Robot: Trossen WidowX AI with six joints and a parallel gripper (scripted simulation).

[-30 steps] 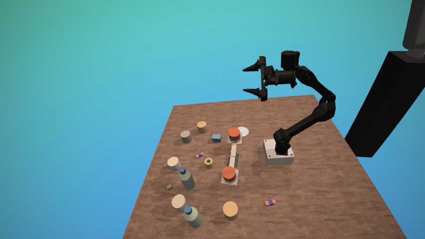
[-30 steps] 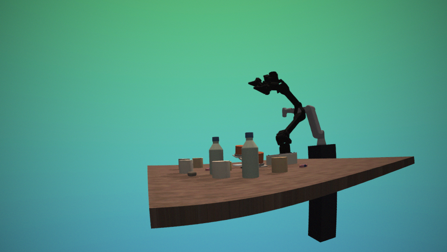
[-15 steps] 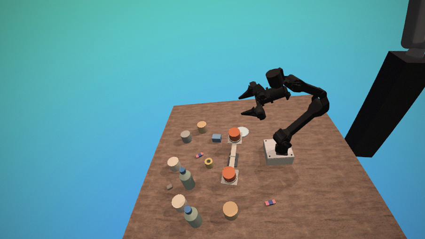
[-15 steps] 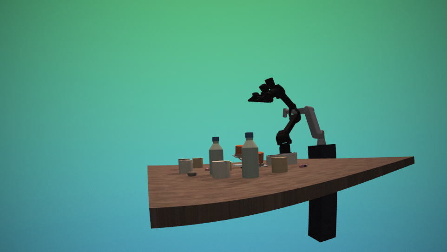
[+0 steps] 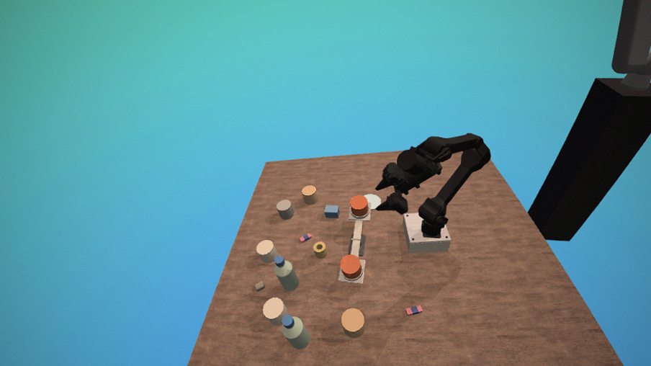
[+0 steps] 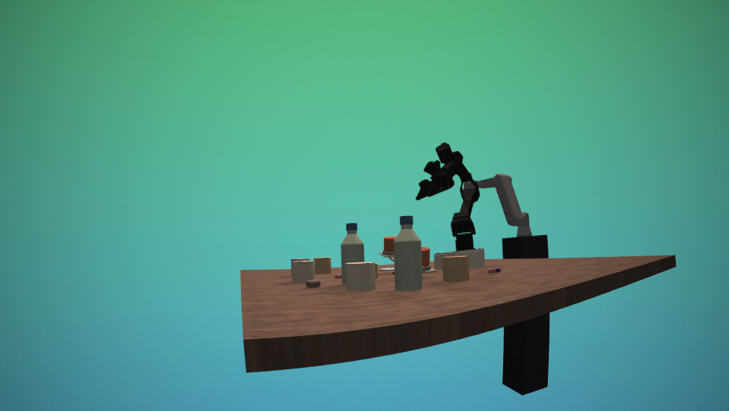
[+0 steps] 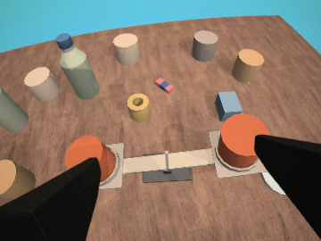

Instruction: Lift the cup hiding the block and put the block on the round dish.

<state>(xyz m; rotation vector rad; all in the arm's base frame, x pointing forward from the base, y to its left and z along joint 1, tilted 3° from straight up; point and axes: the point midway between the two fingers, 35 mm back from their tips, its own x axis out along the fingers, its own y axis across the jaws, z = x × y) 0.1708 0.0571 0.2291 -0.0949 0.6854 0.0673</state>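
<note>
Now: gripper tip 210 mm above the orange cup, 150 mm to the right of it and 80 mm short of it. The rest, counted from my gripper tip: blue box 260 mm below, 220 mm ahead, 160 mm to the right; then grey block 230 mm below, 130 mm to the left, 80 mm ahead; then yellow ring 250 mm below, 220 mm ahead, 60 mm to the left.
</note>
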